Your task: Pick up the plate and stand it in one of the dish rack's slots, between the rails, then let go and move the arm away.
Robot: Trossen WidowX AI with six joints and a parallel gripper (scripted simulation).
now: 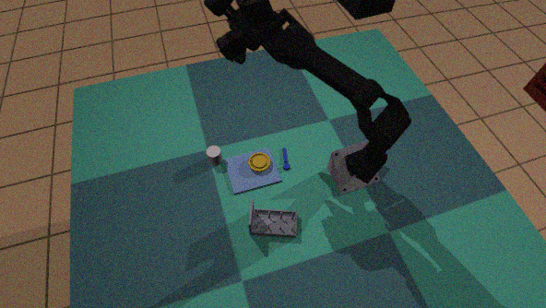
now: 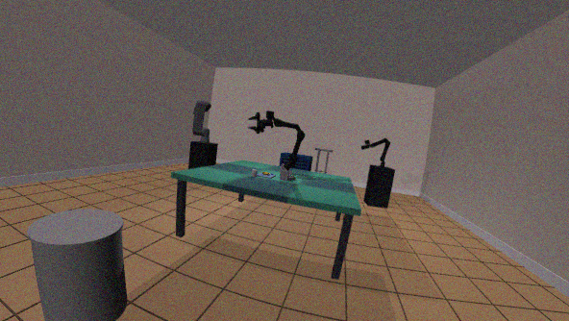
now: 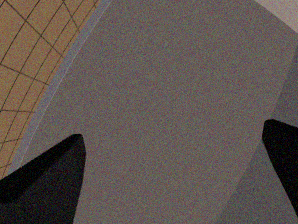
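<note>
My gripper tip is now 410 mm above the yellow plate, 210 mm to the right of it and 20 mm past it. From my gripper tip the other things lie so: blue spoon: 420 mm below, 230 mm to the left, 100 mm behind; blue mat: 420 mm below, 220 mm to the left, 10 mm ahead; cup: 400 mm below, 140 mm to the left, 100 mm ahead.
</note>
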